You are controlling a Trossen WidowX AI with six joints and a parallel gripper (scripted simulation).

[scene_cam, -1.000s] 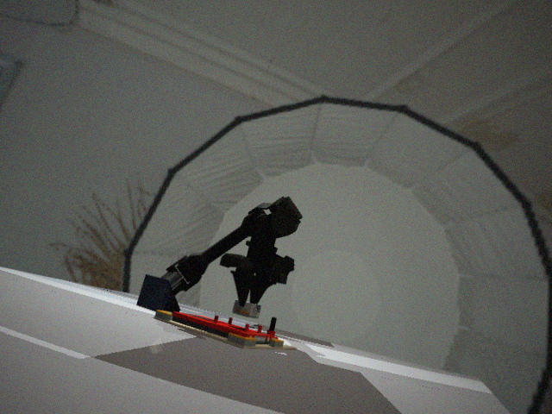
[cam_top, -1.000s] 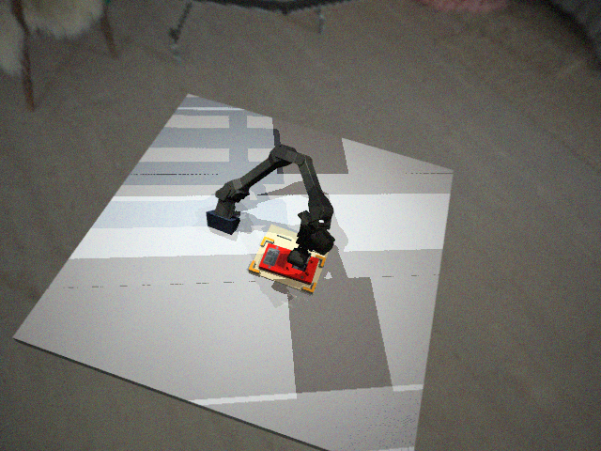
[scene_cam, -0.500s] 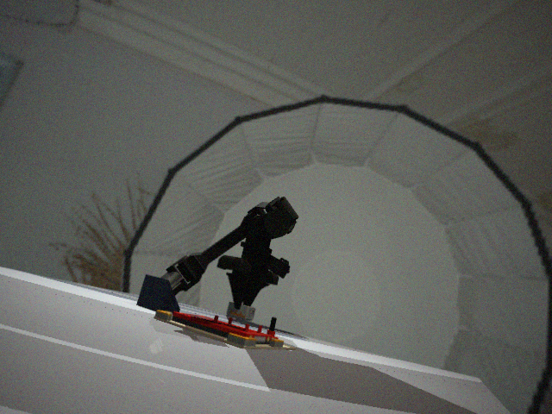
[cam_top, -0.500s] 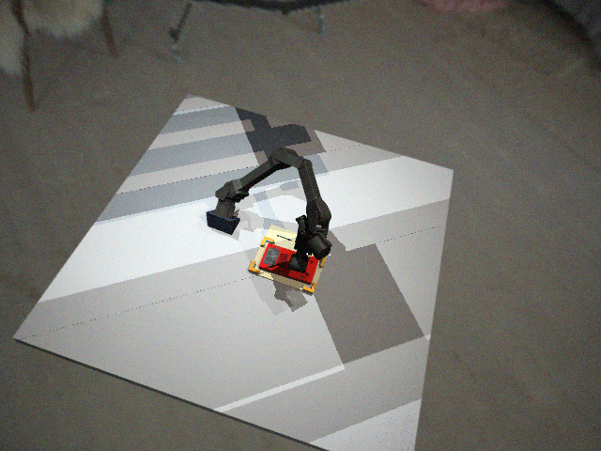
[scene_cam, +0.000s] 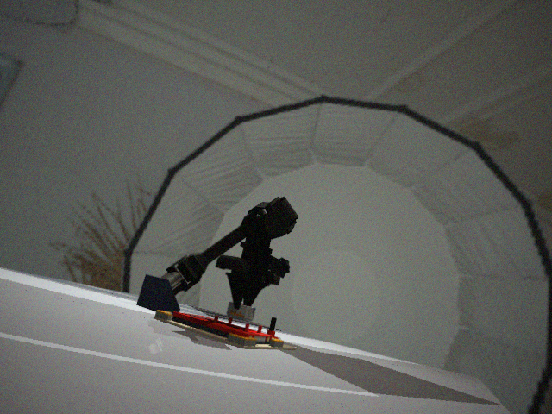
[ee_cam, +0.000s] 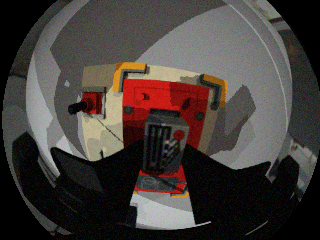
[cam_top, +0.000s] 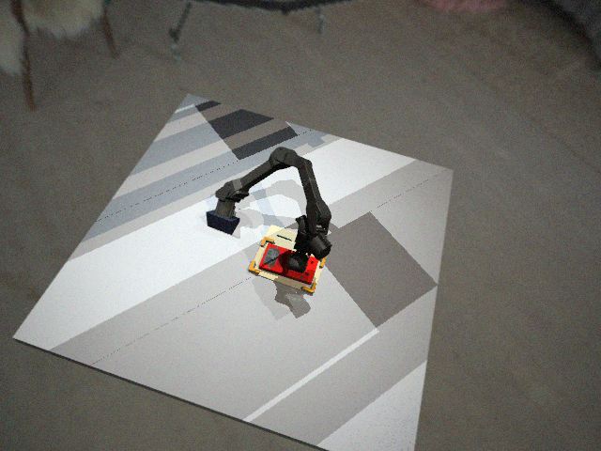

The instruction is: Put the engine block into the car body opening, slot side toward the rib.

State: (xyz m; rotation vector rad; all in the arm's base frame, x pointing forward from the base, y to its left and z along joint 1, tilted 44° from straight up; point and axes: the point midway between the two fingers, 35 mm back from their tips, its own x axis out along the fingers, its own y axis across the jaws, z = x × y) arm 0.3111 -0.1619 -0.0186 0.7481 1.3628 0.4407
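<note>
Now: the grey ribbed engine block 10 mm below my gripper tip. Also, from my gripper tip: short black peg (40 mm ahead, 110 mm to the left, 30 mm below).
</note>
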